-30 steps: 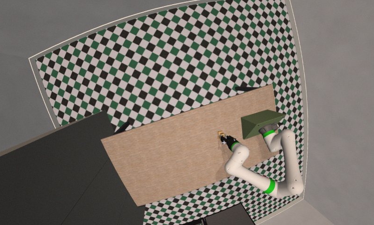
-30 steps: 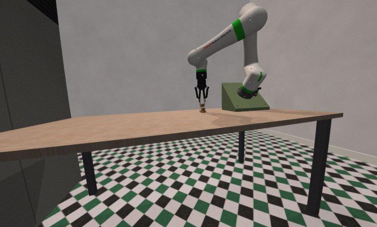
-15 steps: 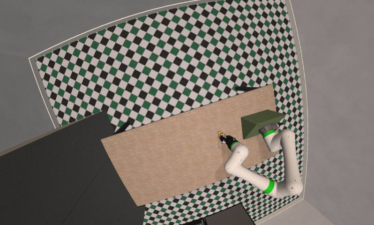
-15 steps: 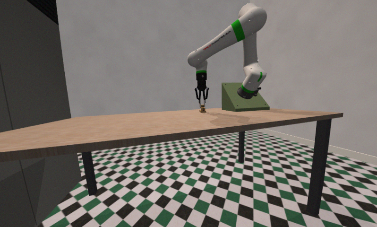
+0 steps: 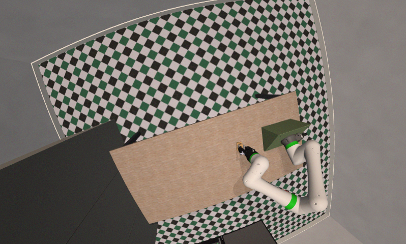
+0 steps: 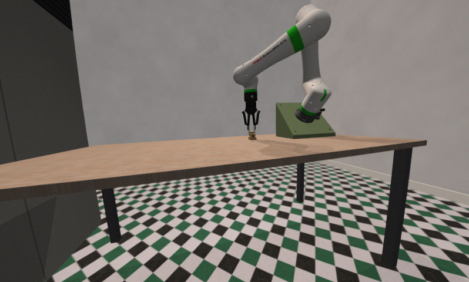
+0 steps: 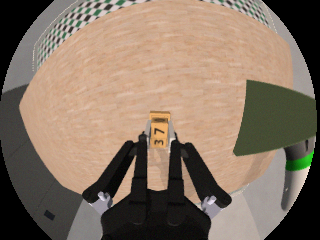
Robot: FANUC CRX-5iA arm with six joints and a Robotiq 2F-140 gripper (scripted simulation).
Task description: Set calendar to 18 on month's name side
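Now: the tray 20 mm to the left of my hand and 60 mm below it.
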